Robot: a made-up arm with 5 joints. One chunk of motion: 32 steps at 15 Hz.
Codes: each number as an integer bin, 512 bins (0 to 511) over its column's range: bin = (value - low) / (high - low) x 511, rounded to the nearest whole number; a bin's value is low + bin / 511 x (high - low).
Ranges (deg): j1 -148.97..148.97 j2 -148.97..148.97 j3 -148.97..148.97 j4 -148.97..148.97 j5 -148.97..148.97
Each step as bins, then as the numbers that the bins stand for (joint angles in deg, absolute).
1 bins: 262 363 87 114 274
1 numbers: 3.79 62.68 -98.24 -82.50 10.79
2 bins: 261 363 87 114 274
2 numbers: 3.21 62.68 -98.24 -82.50 10.79
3 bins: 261 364 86 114 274
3 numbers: 3.21 63.26 -98.83 -82.50 10.79
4 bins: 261 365 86 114 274
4 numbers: 3.21 63.84 -98.83 -82.50 10.79
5 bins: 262 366 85 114 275
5 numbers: 3.79 64.43 -99.41 -82.50 11.37
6 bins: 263 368 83 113 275
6 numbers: 4.37 65.59 -100.58 -83.09 11.37
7 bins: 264 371 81 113 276
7 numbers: 4.96 67.34 -101.74 -83.09 11.95
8 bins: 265 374 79 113 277
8 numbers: 5.54 69.09 -102.91 -83.09 12.54
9 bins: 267 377 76 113 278
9 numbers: 6.71 70.84 -104.66 -83.09 13.12
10 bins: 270 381 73 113 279
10 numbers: 8.45 73.17 -106.41 -83.09 13.70
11 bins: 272 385 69 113 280
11 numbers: 9.62 75.51 -108.74 -83.09 14.28
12 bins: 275 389 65 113 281
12 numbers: 11.37 77.84 -111.07 -83.09 14.87
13 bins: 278 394 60 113 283
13 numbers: 13.12 80.75 -113.99 -83.09 16.03
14 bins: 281 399 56 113 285
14 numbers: 14.87 83.67 -116.32 -83.09 17.20
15 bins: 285 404 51 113 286
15 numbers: 17.20 86.58 -119.23 -83.09 17.78
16 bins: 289 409 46 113 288
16 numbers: 19.53 89.50 -122.15 -83.09 18.95
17 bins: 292 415 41 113 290
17 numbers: 21.28 93.00 -125.06 -83.09 20.12
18 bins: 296 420 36 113 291
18 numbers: 23.61 95.91 -127.98 -83.09 20.70
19 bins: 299 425 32 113 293
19 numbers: 25.36 98.83 -130.31 -83.09 21.86
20 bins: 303 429 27 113 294
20 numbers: 27.70 101.16 -133.23 -83.09 22.45
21 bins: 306 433 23 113 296
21 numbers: 29.44 103.49 -135.56 -83.09 23.61
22 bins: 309 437 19 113 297
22 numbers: 31.19 105.82 -137.89 -83.09 24.20
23 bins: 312 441 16 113 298
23 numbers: 32.94 108.16 -139.64 -83.09 24.78
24 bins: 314 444 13 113 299
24 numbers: 34.11 109.91 -141.39 -83.09 25.36
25 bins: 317 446 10 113 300
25 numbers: 35.86 111.07 -143.14 -83.09 25.95
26 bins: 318 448 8 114 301
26 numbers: 36.44 112.24 -144.31 -82.50 26.53
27 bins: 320 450 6 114 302
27 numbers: 37.61 113.40 -145.47 -82.50 27.11
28 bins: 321 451 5 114 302
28 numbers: 38.19 113.99 -146.05 -82.50 27.11
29 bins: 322 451 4 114 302
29 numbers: 38.77 113.99 -146.64 -82.50 27.11
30 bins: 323 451 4 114 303
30 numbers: 39.36 113.99 -146.64 -82.50 27.70
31 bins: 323 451 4 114 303
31 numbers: 39.36 113.99 -146.64 -82.50 27.70
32 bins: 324 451 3 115 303
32 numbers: 39.94 113.99 -147.22 -81.92 27.70
